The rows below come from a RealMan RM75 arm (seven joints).
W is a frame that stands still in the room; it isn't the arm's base.
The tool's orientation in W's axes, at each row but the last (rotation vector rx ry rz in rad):
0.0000, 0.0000, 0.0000
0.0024, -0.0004, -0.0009
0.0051, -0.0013, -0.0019
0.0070, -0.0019, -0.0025
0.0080, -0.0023, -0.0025
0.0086, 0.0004, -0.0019
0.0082, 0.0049, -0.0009
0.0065, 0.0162, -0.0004
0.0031, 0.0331, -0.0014
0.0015, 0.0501, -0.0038
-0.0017, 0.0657, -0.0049
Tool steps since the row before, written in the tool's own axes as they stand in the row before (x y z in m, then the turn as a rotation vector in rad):
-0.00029, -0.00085, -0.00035, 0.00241, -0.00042, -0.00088
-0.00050, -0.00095, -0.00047, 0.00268, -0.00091, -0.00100
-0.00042, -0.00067, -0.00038, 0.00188, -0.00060, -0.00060
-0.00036, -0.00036, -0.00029, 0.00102, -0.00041, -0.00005
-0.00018, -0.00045, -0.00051, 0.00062, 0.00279, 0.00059
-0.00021, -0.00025, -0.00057, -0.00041, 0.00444, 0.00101
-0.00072, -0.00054, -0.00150, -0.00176, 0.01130, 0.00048
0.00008, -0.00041, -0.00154, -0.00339, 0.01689, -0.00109
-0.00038, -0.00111, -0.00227, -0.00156, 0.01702, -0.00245
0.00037, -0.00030, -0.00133, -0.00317, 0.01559, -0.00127
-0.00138, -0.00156, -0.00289, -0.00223, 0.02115, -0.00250
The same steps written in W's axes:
-0.00029, -0.00085, -0.00035, 0.00241, -0.00042, -0.00088
-0.00050, -0.00095, -0.00047, 0.00268, -0.00091, -0.00100
-0.00042, -0.00067, -0.00038, 0.00188, -0.00060, -0.00060
-0.00036, -0.00036, -0.00029, 0.00102, -0.00041, -0.00005
-0.00018, -0.00045, -0.00051, 0.00063, 0.00278, 0.00061
-0.00021, -0.00024, -0.00057, -0.00040, 0.00443, 0.00105
-0.00073, -0.00053, -0.00150, -0.00175, 0.01130, 0.00058
0.00005, -0.00040, -0.00154, -0.00340, 0.01690, -0.00093
-0.00046, -0.00110, -0.00226, -0.00162, 0.01703, -0.00234
0.00030, -0.00030, -0.00135, -0.00317, 0.01560, -0.00109
-0.00157, -0.00156, -0.00279, -0.00229, 0.02116, -0.00239

